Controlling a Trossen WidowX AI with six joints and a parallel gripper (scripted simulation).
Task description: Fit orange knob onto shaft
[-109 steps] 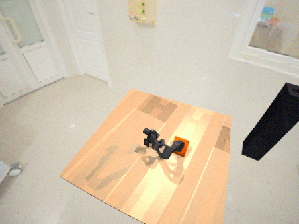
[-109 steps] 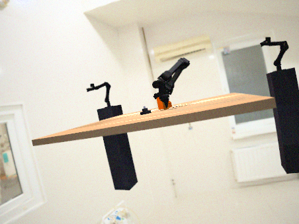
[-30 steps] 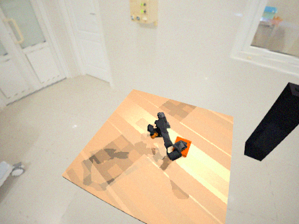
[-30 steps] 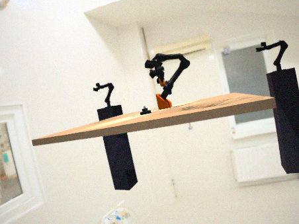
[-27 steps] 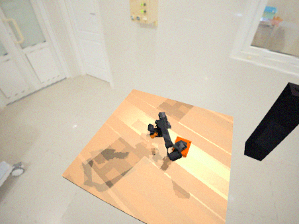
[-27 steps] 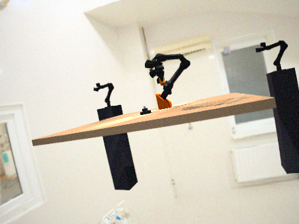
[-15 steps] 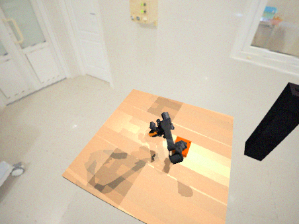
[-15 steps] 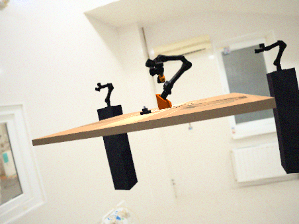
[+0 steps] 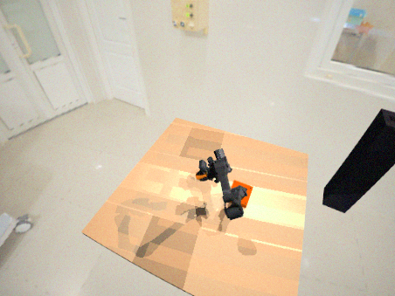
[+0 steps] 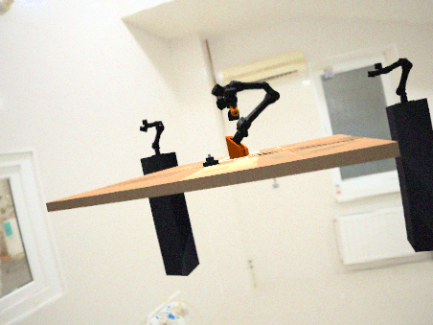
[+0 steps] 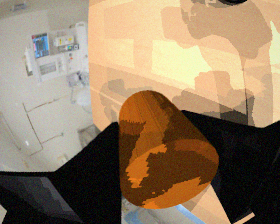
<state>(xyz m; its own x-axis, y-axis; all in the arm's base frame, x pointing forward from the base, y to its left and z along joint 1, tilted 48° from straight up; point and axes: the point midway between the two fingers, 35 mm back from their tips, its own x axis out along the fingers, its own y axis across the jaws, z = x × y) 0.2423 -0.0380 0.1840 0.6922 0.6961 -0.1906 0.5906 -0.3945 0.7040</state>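
Right now my gripper tip is 21 cm above the dark round pedestal, 17 cm to the left of it and 5 cm short of it. The rest, counted from my gripper tip: orange knob: 3 cm behind, 2 cm above, 1 cm to the right.
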